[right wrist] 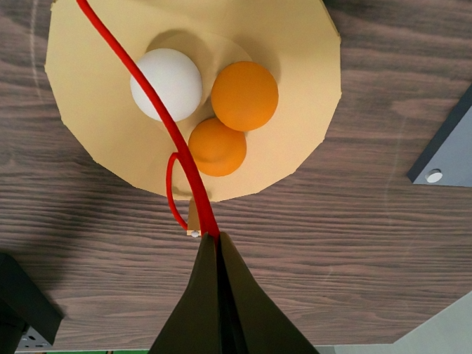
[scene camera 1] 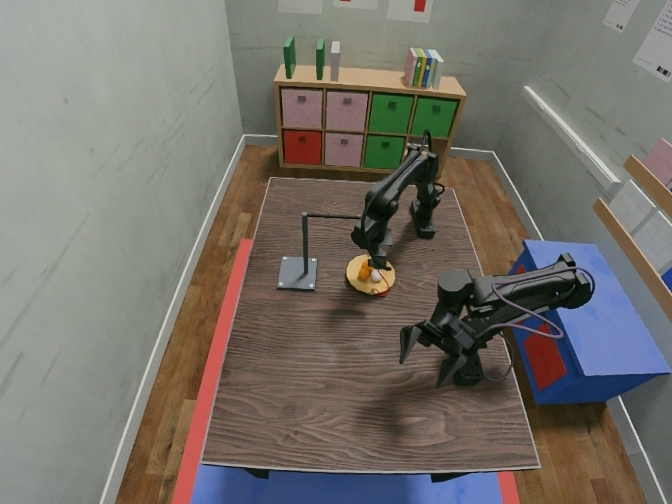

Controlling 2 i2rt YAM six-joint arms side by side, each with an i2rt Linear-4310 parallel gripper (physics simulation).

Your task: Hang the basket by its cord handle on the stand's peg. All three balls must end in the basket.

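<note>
The round tan basket (scene camera 1: pixel 352 270) (right wrist: pixel 285 145) stands level on the table. The white ball (scene camera 1: pixel 375 276) (right wrist: pixel 180 67) and two orange balls (scene camera 1: pixel 363 274) (right wrist: pixel 245 95) lie together in it. My right gripper (scene camera 1: pixel 386 266) (right wrist: pixel 214 242) is shut on the red cord handle (right wrist: pixel 201 197) above the basket's edge; part of the cord hangs in a small loop beside the tab. The dark stand (scene camera 1: pixel 305 244) is left of the basket in scene camera 1, its peg (scene camera 1: pixel 333 216) bare and pointing right. My left gripper (scene camera 1: pixel 420 372) is open above the table at the lower right, away from the basket.
The stand's base plate (scene camera 1: pixel 295 279) (right wrist: pixel 452 155) lies flat on the wooden table (scene camera 1: pixel 303 379). The right arm (scene camera 1: pixel 382 200) reaches past the peg's free end, which lies close to it in scene camera 1. A blue box (scene camera 1: pixel 602 325) stands beyond the table's right edge.
</note>
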